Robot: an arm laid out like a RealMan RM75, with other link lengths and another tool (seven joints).
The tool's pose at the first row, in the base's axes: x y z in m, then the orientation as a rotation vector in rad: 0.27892, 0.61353, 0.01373, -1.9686, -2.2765, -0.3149
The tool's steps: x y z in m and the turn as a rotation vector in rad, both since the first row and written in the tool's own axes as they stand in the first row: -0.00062, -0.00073, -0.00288, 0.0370, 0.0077, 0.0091; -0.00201, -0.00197, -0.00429, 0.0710, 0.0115, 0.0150; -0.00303, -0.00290, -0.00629, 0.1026, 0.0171, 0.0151; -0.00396, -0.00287, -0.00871, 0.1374, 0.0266, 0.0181; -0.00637, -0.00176, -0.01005, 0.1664, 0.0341, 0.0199; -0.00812, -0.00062, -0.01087, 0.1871, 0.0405, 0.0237
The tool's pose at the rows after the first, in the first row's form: 0.27815, 0.61217, 0.01633, -1.9560, -2.2514, -0.2769; 0.27707, 0.61034, 0.01729, -1.9434, -2.2326, -0.2398; 0.27621, 0.60877, 0.01894, -1.9247, -2.2193, -0.2082; 0.27626, 0.60731, 0.02108, -1.9049, -2.1993, -0.1766; 0.27765, 0.60483, 0.02194, -1.8878, -2.1835, -0.1503; 0.27900, 0.60311, 0.02244, -1.8775, -2.1689, -0.1324
